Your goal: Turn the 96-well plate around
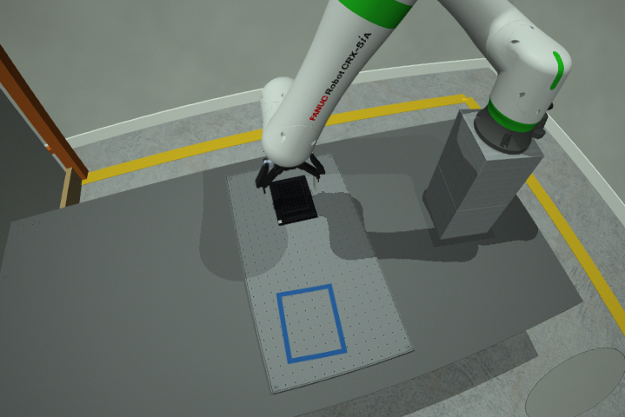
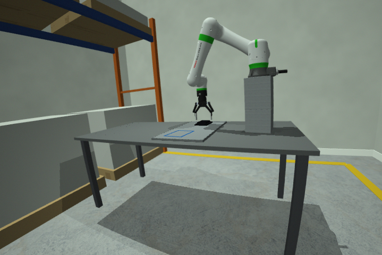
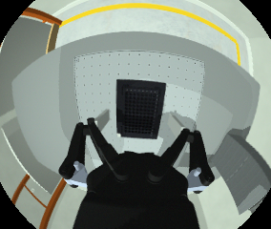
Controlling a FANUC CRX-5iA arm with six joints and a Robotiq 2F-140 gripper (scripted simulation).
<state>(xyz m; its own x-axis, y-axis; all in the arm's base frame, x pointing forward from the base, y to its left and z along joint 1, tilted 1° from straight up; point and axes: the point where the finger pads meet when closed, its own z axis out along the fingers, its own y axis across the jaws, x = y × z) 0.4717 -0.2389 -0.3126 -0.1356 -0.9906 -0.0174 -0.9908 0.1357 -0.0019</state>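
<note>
My hand is 30 mm above the black 96-well plate. The rest, counted from my hand: black plate nest N1: 40 mm below; then white A1 mark: 70 mm to the left, 60 mm ahead, 40 mm below.
</note>
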